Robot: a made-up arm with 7 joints.
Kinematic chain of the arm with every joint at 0, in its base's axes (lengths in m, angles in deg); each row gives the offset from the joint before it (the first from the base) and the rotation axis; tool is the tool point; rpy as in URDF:
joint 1: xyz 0 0 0.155 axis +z
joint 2: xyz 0 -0.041 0.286 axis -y
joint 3: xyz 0 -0.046 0.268 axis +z
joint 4: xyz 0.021 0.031 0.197 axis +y
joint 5: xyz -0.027 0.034 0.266 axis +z
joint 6: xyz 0 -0.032 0.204 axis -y
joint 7: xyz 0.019 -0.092 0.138 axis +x
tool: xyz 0 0 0 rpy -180 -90 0
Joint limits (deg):
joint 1: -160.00..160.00
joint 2: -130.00..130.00
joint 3: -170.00..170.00
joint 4: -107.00..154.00
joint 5: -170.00..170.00
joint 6: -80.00..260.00
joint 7: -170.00..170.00
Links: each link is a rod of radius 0.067 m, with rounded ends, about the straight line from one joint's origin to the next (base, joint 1, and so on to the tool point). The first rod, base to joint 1, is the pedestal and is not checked.
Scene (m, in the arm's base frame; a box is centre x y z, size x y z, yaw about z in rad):
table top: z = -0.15
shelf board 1: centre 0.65 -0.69 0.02 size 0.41 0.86 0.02 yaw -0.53
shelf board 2: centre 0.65 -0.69 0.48 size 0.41 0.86 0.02 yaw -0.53
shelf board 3: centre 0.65 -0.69 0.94 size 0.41 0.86 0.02 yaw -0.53
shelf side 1: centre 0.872 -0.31 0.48 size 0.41 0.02 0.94 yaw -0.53
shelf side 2: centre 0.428 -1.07 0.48 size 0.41 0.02 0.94 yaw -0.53
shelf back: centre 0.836 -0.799 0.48 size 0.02 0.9 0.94 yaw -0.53
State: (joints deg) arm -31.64 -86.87 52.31 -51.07 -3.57 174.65 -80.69
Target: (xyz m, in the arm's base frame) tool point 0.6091 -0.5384 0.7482
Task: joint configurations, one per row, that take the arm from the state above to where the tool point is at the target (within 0.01 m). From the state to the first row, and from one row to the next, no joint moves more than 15 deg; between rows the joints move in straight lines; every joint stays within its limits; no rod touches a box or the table.
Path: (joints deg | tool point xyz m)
1: -28.10 -82.84 51.98 -38.20 -4.15 160.22 -80.69 | 0.4196 -0.6035 0.6493
2: -24.56 -78.82 51.66 -25.32 -4.72 145.79 -80.69 | 0.5083 -0.5812 0.6997
3: -21.02 -74.79 51.33 -12.45 -5.30 131.36 -80.69 | 0.6091 -0.5384 0.7482

